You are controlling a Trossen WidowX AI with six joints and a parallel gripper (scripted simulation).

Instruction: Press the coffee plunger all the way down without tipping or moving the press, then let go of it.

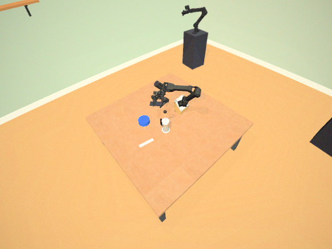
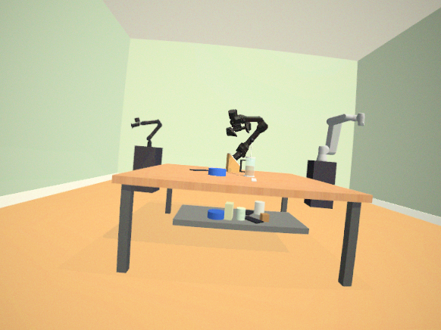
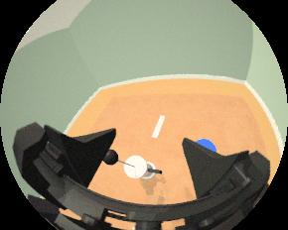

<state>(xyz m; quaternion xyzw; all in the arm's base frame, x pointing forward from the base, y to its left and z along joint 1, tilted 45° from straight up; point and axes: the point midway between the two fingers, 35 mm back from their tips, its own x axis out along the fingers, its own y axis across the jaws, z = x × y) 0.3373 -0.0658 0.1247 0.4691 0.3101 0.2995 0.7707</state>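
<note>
Now: gripper tip 16 cm above the coffee press, 5 cm to the right of it and 4 cm past it.
</note>
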